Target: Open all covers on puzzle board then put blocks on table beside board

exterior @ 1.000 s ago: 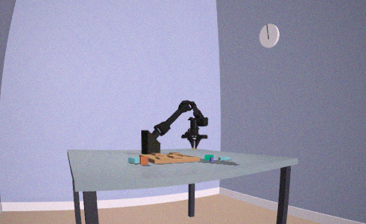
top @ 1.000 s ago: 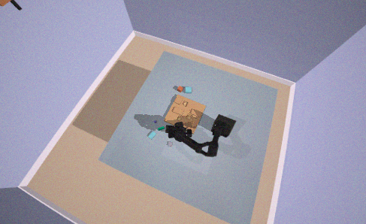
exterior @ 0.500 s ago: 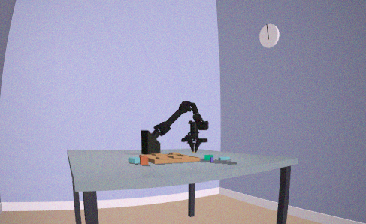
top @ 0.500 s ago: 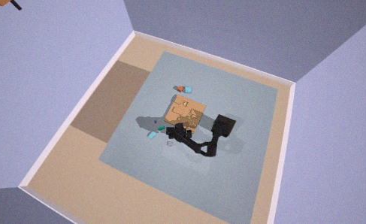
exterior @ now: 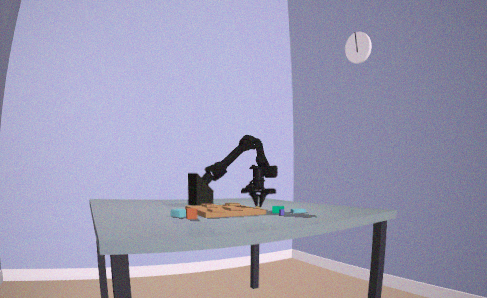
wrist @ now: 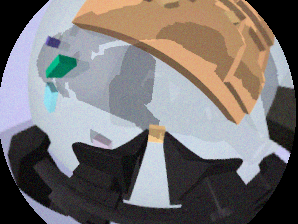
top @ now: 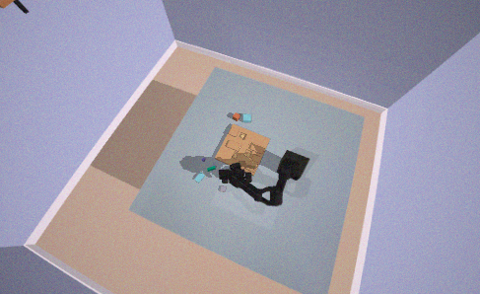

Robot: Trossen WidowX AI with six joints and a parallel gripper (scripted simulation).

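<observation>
My gripper tip is now 6 cm short of the grey block and 8 cm to the right of it. Also, from my gripper tip: small purple block 27 cm ahead, 5 cm to the right; then green block 19 cm ahead, 1 cm to the right, 1 cm above; then orange block 19 cm ahead, 45 cm to the right, 1 cm above.
</observation>
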